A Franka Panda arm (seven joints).
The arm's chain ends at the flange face. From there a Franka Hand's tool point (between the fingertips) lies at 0.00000 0.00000 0.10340 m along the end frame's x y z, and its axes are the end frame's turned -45 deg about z.
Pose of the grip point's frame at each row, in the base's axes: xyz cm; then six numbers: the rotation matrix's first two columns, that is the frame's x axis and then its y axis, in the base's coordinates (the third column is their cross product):
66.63 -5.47 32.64 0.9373 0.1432 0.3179 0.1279 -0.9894 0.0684
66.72 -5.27 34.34 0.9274 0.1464 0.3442 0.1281 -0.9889 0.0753
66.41 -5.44 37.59 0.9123 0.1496 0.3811 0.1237 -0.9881 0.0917
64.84 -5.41 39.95 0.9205 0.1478 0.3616 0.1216 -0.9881 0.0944
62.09 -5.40 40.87 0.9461 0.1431 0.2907 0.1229 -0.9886 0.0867
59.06 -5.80 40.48 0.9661 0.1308 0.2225 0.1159 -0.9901 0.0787
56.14 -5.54 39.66 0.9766 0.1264 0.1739 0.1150 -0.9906 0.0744
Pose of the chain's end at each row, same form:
63.28 -5.23 42.42 0.7532 -0.5984 0.2732 -0.5723 -0.8009 -0.1764
63.09 -5.00 44.02 0.7464 -0.5957 0.2966 -0.5652 -0.8028 -0.1901
62.37 -5.06 47.10 0.7326 -0.5929 0.3343 -0.5576 -0.8045 -0.2046
61.00 -4.97 49.54 0.7369 -0.5942 0.3224 -0.5649 -0.8032 -0.1889
58.99 -4.92 50.72 0.7559 -0.5979 0.2669 -0.5821 -0.8002 -0.1442
56.68 -5.28 50.53 0.7651 -0.6076 0.2130 -0.6012 -0.7926 -0.1017
54.26 -5.00 49.81 0.7719 -0.6111 0.1756 -0.6092 -0.7898 -0.0704

